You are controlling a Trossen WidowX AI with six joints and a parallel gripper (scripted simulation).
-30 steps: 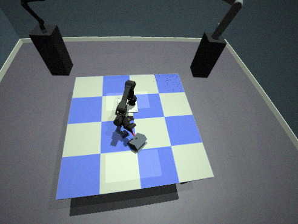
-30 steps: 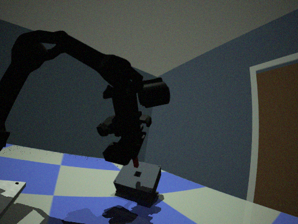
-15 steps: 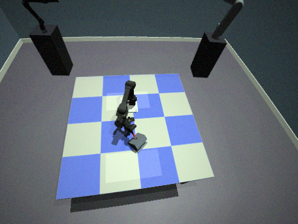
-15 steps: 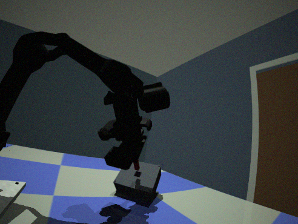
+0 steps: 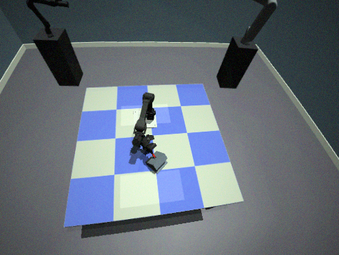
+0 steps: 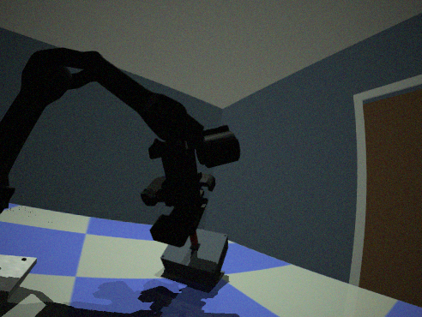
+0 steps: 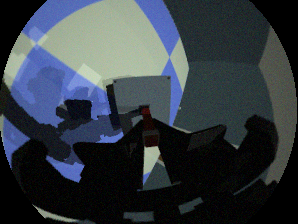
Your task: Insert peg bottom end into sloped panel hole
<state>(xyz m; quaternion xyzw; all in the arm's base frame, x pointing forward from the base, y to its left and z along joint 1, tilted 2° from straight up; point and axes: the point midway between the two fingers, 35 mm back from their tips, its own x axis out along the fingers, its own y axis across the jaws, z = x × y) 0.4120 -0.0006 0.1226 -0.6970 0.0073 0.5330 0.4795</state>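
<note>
Now: gripper tip 60 mm above the dark sloped panel block, 40 mm to the right of it and 30 mm short of it. The rest, counted from my gripper tip: red peg 10 mm to the right, 10 mm behind, 10 mm above.
</note>
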